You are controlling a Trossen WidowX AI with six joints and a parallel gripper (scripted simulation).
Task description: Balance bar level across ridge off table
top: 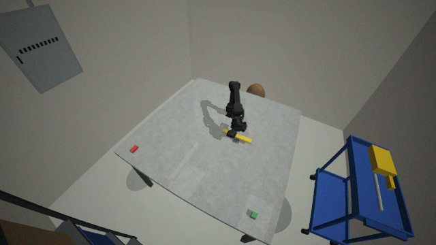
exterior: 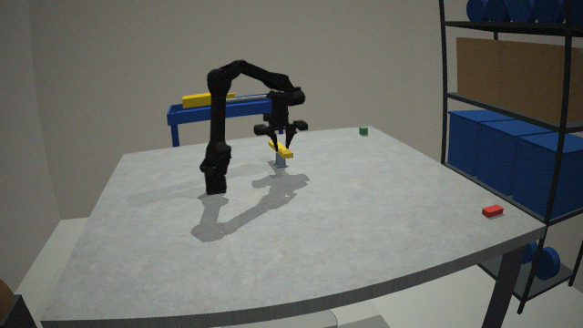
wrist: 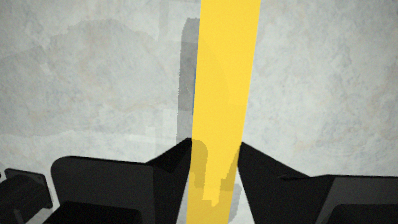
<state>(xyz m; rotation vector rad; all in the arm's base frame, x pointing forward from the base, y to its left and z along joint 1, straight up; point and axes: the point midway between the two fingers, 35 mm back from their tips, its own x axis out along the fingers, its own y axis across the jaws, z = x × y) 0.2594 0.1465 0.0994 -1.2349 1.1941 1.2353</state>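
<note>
Right now the yellow bar is 3 cm to the left of my gripper tip. From my gripper tip the other things lie so: red block 65 cm to the right, 48 cm ahead, 6 cm below; then green block 48 cm ahead, 35 cm to the left, 5 cm below.
</note>
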